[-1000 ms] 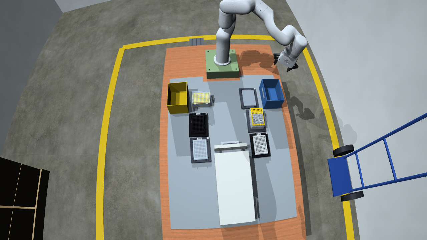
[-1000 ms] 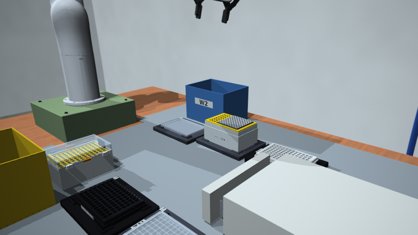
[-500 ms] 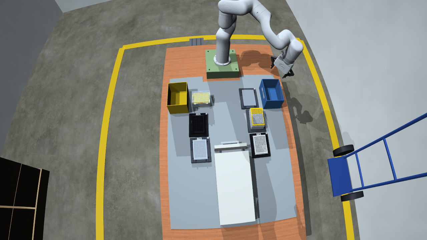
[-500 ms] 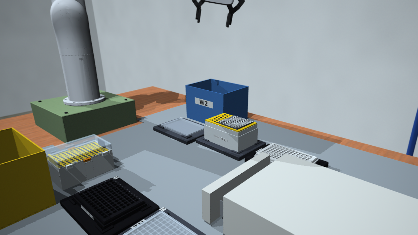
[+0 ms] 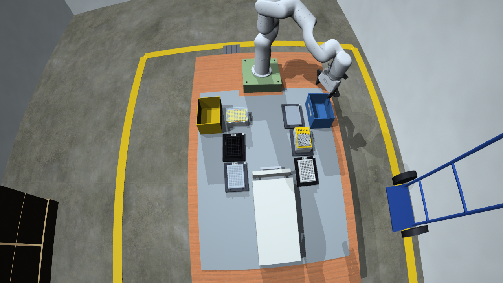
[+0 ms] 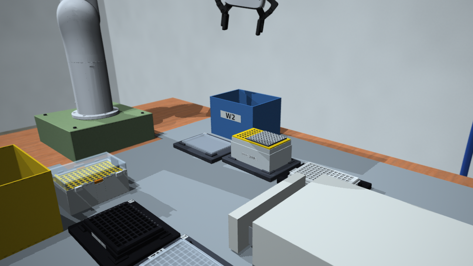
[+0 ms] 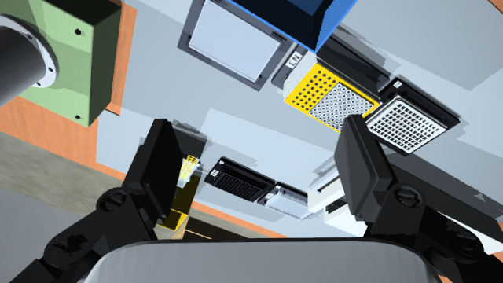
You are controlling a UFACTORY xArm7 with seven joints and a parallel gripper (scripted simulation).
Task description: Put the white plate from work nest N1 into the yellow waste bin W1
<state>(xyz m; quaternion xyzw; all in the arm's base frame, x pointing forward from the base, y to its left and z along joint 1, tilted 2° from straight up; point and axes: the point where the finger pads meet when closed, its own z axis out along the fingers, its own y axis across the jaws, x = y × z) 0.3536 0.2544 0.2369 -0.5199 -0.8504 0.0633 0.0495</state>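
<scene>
Right now the white plate is 31 cm ahead of my hand, 10 cm to the right of it and 30 cm below it. Round my hand: tip box: 13 cm ahead, 10 cm to the right, 26 cm below; then black nest N1: 31 cm ahead, 10 cm to the right, 31 cm below; then blue bin W2: 3 cm behind, 5 cm to the left, 28 cm below.
</scene>
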